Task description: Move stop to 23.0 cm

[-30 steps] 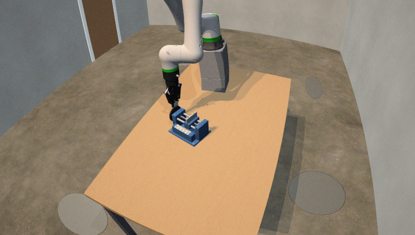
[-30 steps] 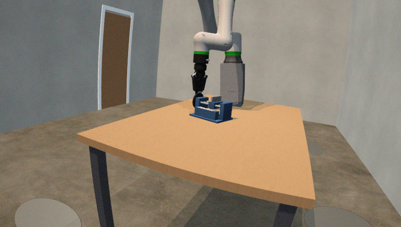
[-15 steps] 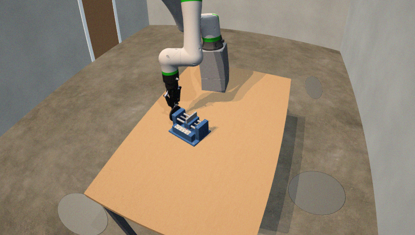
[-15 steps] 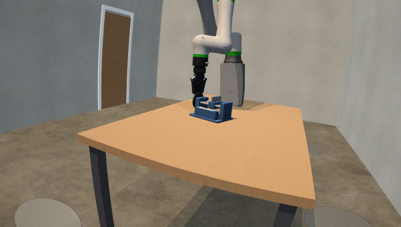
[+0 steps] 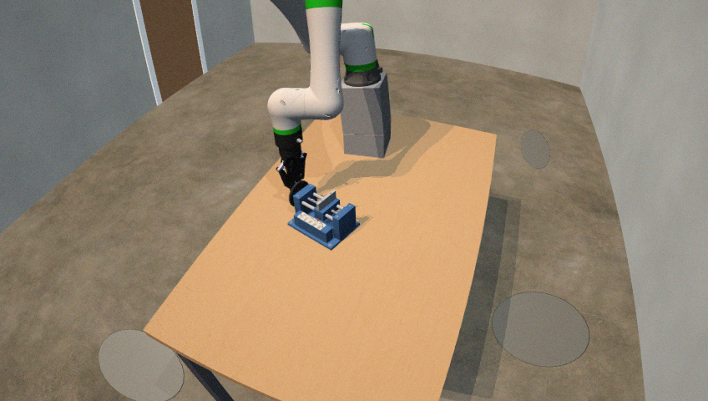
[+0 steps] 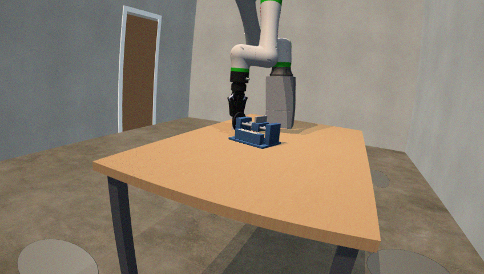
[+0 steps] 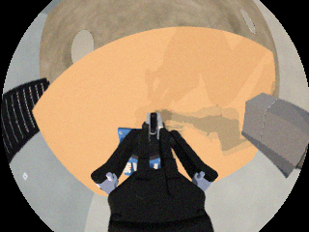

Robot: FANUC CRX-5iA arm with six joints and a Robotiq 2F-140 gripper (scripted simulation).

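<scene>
The black handwheel is 10 mm ahead of my hand, 20 mm to the left of it and 10 mm below it. The rest, counted from my hand: grey stop plate (80 mm ahead, 150 mm to the left, 30 mm above).
</scene>
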